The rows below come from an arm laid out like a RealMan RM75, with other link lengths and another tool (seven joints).
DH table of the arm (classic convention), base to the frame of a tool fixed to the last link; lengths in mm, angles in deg. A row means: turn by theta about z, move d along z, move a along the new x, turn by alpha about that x. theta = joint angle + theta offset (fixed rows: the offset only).
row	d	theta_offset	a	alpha
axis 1	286.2	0	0	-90
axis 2	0	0	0	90
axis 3	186.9	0	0	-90
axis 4	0	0	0	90
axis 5	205.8	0	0	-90
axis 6	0	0	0	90
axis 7	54.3	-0.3	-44.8	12.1
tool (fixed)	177.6	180	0	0
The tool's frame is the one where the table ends.
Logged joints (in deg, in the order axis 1, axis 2, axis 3, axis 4, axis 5, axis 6, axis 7), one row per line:
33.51 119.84 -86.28 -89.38 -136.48 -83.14 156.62
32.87 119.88 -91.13 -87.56 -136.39 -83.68 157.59
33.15 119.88 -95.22 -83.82 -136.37 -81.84 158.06
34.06 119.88 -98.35 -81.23 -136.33 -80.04 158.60
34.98 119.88 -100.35 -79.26 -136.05 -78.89 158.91
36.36 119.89 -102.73 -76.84 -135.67 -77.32 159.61
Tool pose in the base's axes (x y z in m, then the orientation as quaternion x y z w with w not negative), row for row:
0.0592 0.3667 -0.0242 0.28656 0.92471 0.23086 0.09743
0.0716 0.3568 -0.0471 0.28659 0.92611 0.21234 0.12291
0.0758 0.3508 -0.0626 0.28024 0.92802 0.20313 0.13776
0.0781 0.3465 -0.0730 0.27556 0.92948 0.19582 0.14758
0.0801 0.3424 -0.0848 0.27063 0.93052 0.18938 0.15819
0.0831 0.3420 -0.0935 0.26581 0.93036 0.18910 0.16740
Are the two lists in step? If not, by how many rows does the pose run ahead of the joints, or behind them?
The pose runs 1 row ahead of the joints: the pose in row i belongs to the joints in row i + 1.
